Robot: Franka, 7 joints.
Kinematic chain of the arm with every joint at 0, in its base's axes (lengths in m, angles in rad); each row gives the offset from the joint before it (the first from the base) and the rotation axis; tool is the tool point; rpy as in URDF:
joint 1: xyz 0 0 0.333 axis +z
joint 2: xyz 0 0 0 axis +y
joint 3: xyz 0 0 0.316 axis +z
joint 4: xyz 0.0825 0 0 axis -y
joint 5: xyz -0.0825 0 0.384 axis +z
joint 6: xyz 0 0 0 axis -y
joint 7: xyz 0.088 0 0 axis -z
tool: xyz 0 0 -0.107 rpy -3.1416 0 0
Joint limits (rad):
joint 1: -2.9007..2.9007
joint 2: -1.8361..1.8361
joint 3: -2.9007..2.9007
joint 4: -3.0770..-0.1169
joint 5: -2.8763..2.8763
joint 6: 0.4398..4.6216
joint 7: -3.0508..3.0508
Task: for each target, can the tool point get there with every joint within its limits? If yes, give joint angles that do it. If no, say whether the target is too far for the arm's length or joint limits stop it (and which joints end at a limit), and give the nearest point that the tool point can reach.
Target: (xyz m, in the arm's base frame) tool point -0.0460 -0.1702 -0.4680
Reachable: no: joint limits stop it (at a limit: joint 2) | nearest point -0.0510 -0.1887 -0.3535 | short by 0.116 m
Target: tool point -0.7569 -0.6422 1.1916
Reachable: no: too far | nearest point -0.4948 -0.4198 0.8942 | short by 0.455 m
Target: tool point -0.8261 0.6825 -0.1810
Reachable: no: too far | nearest point -0.5963 0.4927 -0.0380 | short by 0.331 m
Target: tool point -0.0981 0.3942 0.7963
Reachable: yes | joints 0.9294 -0.5429 0.8141 -1.8763 1.5151 3.4784 1.6977
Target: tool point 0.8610 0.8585 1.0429
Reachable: no: too far | nearest point 0.5246 0.5231 0.7656 | short by 0.550 m
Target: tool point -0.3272 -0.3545 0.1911
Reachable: yes | joints -0.2614 -0.6958 -1.9967 -2.2458 2.1613 3.0357 -2.1663
